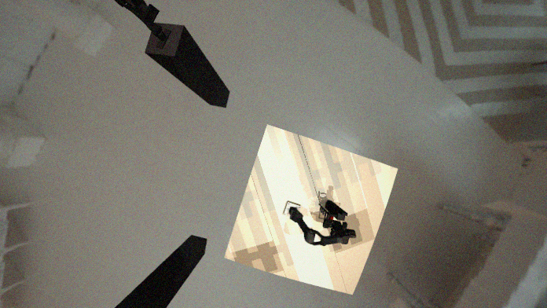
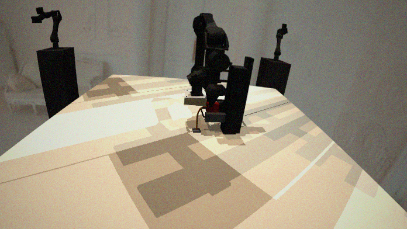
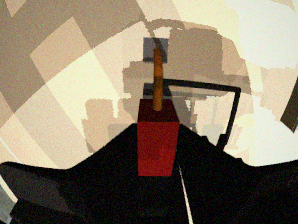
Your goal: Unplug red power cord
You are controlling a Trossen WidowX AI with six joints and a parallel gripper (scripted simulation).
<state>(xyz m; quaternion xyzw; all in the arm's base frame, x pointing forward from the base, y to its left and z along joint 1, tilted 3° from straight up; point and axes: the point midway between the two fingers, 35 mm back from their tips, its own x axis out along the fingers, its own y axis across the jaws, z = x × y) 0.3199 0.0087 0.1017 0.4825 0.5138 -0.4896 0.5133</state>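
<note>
Right now my gripper tip is 30 mm to the right of the red plug. Also, from my gripper tip: dark square end piece: 40 mm to the right, 110 mm below; then black power strip: 100 mm to the left, 20 mm above.
</note>
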